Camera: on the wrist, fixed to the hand. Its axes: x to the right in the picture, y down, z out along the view.
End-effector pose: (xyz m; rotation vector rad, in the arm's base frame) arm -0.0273 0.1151 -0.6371 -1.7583 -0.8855 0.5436
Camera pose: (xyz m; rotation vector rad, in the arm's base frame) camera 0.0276 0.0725 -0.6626 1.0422 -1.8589 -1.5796
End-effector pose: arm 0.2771 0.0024 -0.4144 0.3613 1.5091 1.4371
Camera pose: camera 0.2140 -0.0186 -0.3819 -1.5837 0.4021 -1.2042
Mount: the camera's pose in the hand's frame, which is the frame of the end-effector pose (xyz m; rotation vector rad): -0.0003 0.0483 -0.0561 -0.0273 -0.2213 3.0671
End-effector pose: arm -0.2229 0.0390 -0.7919 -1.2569 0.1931 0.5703
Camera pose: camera -0.2382 -0.0042 -0.8500 -0.2237 -1.4335 -2.2378
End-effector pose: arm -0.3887 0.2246 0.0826 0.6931 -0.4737 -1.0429
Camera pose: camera -0.3223 0.2570 0.0781 -0.6057 -0.9201 1.7950
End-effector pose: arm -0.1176 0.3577 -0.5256 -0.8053 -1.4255 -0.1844
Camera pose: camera -0.0452 0.3596 -0.5408 -1.9930 0.8749 2.1085
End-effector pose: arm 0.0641 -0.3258 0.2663 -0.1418 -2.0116 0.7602
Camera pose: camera 0.1004 -0.2617 0.2589 2.0772 0.0164 -1.2390
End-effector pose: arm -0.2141 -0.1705 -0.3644 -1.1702 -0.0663 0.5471
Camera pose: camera -0.2140 -0.2052 -0.4298 0.1033 -1.3249 -2.3134
